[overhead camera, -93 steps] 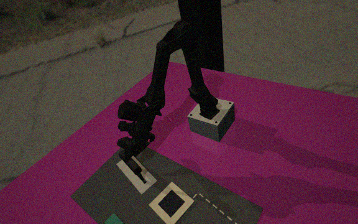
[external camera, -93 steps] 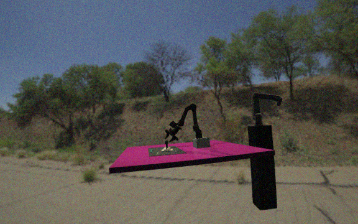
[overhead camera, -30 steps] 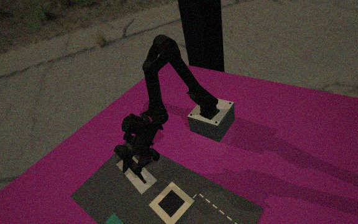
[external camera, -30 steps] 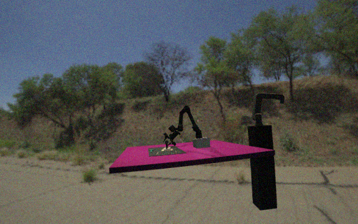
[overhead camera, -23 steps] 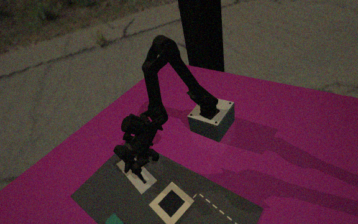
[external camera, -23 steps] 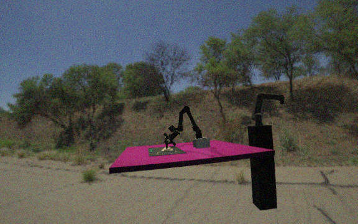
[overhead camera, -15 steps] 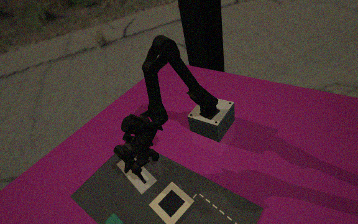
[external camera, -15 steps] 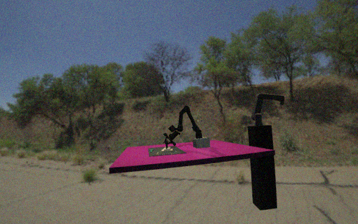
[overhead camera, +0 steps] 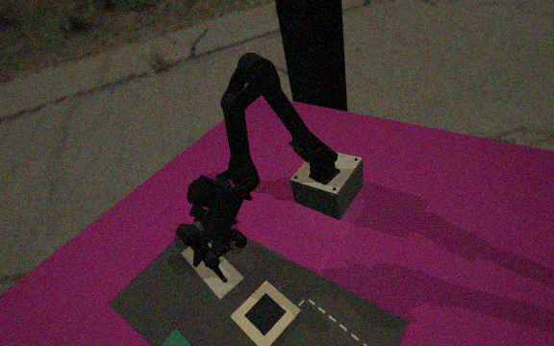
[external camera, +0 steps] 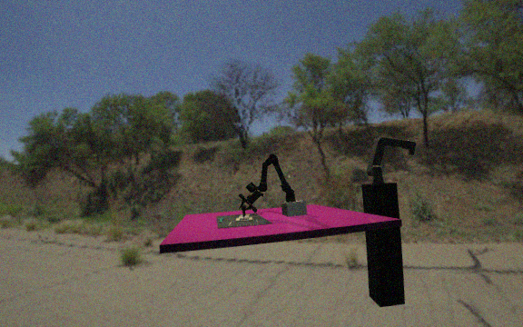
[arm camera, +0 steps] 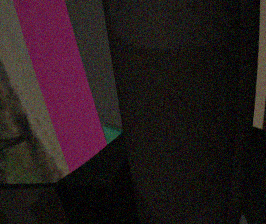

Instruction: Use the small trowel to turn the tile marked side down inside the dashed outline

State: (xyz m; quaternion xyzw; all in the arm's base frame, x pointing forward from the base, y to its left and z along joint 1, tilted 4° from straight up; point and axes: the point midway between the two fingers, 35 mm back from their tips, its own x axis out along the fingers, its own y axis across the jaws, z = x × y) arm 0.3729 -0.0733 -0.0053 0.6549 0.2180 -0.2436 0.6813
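My gripper tip is 140 mm to the right of the dark grey mat and 70 mm above it. Also, from my gripper tip: dark trowel: 30 mm behind, 10 mm below; then tile: 190 mm to the left, 40 mm below, 40 mm behind; then teal patch: 150 mm to the left, 140 mm ahead, 50 mm below.
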